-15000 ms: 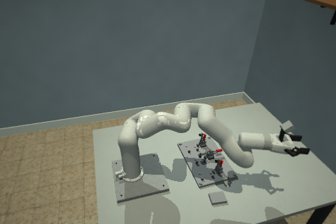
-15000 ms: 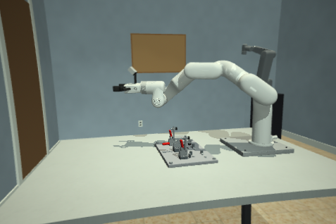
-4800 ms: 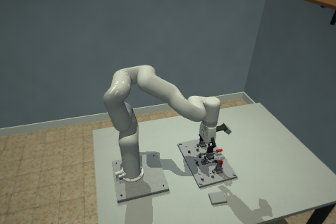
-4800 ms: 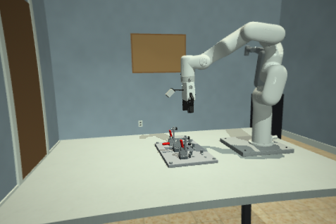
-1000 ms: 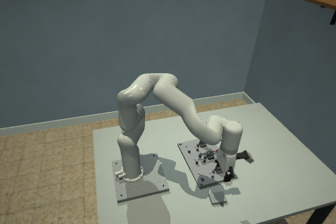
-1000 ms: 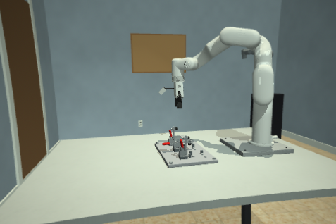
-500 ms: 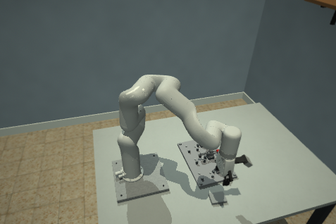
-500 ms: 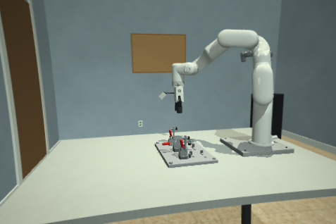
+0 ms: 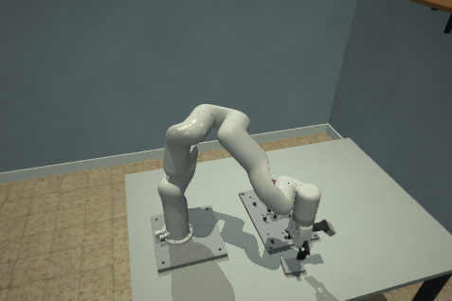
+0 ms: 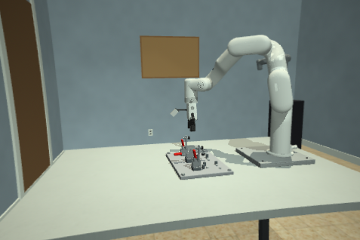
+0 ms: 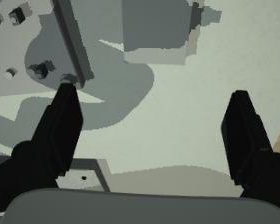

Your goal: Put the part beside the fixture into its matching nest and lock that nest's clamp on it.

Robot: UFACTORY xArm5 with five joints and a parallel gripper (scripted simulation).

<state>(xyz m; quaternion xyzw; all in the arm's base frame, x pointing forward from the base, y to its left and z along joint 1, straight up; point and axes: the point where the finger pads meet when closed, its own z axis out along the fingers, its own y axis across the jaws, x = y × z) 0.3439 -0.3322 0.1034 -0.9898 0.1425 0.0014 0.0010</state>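
The grey part is 120 mm below my hand. Round my hand: grey fixture plate 90 mm ahead, 250 mm to the left, 120 mm below.
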